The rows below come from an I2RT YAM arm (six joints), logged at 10 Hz.
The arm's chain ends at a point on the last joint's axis. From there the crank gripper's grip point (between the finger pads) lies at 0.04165 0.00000 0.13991 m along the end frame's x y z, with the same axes.
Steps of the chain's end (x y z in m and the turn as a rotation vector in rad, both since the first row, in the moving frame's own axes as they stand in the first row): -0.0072, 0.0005, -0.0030, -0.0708, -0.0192, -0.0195; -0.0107, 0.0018, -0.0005, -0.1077, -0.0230, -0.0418; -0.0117, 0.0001, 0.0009, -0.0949, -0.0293, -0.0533; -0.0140, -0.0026, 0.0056, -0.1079, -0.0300, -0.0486; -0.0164, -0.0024, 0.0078, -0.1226, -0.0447, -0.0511; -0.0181, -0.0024, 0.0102, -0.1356, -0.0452, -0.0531; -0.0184, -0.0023, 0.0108, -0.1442, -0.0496, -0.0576; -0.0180, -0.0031, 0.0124, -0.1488, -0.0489, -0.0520; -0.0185, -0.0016, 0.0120, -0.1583, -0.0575, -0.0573; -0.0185, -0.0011, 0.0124, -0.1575, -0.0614, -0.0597
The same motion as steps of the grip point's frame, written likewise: -0.0098, 0.0096, -0.0025, -0.0708, -0.0192, -0.0195; -0.0136, 0.0152, -0.0003, -0.1077, -0.0230, -0.0418; -0.0155, 0.0113, 0.0015, -0.0949, -0.0293, -0.0533; -0.0179, 0.0106, 0.0061, -0.1079, -0.0300, -0.0486; -0.0223, 0.0128, 0.0086, -0.1226, -0.0447, -0.0511; -0.0240, 0.0146, 0.0108, -0.1356, -0.0452, -0.0531; -0.0248, 0.0157, 0.0114, -0.1442, -0.0496, -0.0576; -0.0244, 0.0158, 0.0129, -0.1488, -0.0489, -0.0520; -0.0260, 0.0185, 0.0126, -0.1583, -0.0575, -0.0573; -0.0265, 0.0188, 0.0131, -0.1575, -0.0614, -0.0597
